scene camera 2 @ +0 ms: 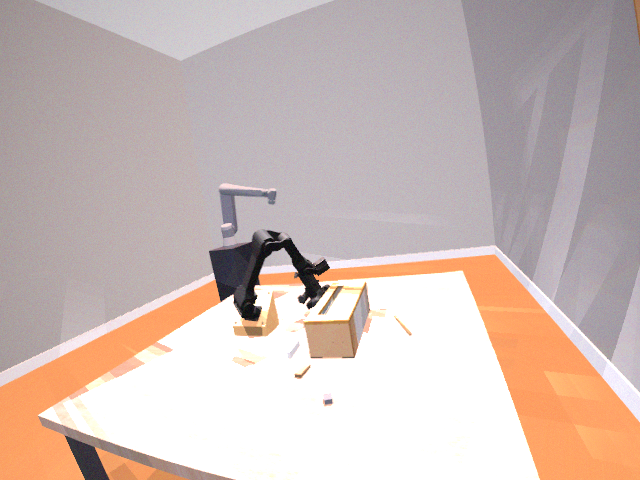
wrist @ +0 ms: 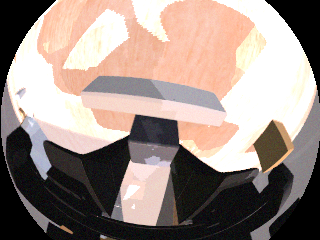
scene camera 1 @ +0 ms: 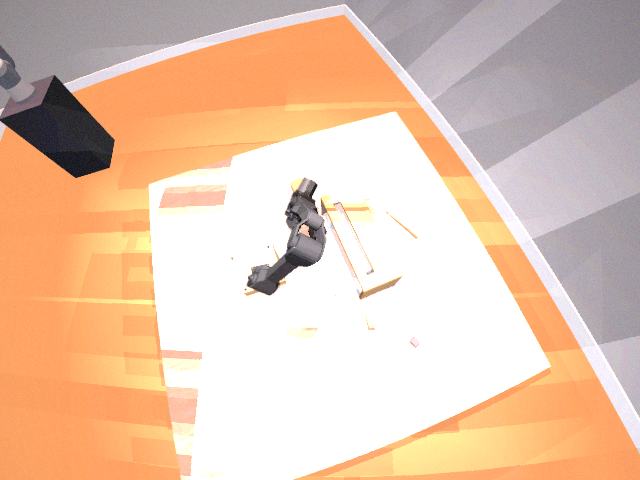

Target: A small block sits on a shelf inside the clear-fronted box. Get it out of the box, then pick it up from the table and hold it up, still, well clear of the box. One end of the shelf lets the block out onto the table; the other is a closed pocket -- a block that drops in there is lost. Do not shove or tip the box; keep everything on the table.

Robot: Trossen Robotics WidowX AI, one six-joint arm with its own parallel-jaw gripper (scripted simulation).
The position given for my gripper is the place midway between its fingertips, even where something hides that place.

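Tan box [scene camera 2: 333,329], also [wrist: 151,97]. Tan block [wrist: 274,144]. My gripper [wrist: 152,141].
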